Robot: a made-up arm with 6 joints.
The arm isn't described. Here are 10 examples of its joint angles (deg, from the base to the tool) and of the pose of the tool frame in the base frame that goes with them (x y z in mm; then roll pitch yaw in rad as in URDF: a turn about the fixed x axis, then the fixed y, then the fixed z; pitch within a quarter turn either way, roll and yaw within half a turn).
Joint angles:
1: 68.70 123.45 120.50 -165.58 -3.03 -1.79
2: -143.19 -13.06 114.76 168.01 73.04 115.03
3: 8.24 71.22 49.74 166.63 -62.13 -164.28
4: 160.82 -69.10 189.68 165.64 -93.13 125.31
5: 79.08 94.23 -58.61 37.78 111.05 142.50
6: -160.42 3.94 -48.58 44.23 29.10 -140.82
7: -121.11 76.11 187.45 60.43 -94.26 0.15
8: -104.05 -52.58 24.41 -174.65 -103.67 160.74
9: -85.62 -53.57 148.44 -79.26 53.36 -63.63
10: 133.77 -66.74 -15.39 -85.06 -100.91 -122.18
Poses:
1: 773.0 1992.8 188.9 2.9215 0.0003 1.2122
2: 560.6 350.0 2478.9 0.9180 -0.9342 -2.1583
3: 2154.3 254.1 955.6 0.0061 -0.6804 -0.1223
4: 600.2 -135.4 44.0 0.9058 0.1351 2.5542
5: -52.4 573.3 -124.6 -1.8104 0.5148 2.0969
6: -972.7 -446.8 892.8 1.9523 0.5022 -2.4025
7: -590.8 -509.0 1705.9 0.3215 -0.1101 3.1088
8: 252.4 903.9 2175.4 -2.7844 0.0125 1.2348
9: -345.9 1625.7 658.5 -0.2466 0.3707 2.6553
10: 84.0 -483.6 1792.8 2.8207 0.2020 -2.3244
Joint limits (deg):
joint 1: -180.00..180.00
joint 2: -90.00..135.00
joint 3: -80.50..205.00
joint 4: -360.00..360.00
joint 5: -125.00..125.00
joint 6: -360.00..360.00
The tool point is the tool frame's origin. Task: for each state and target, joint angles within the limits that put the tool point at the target. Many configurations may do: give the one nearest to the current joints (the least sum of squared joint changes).
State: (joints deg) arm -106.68 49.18 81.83 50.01 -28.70 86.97
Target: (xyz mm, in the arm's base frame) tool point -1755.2 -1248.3 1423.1
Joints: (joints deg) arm -143.28 67.34 80.89 52.13 -12.81 86.97
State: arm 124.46 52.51 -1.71 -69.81 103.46 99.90
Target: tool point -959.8 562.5 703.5
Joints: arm 162.57 38.78 -39.18 -81.14 115.74 99.90
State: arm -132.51 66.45 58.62 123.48 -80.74 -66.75
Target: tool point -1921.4 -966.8 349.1
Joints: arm -147.80 89.91 57.63 125.68 -64.76 -66.75
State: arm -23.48 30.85 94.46 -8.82 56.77 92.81
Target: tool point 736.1 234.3 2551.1
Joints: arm 16.23 37.29 102.27 4.32 65.54 92.81
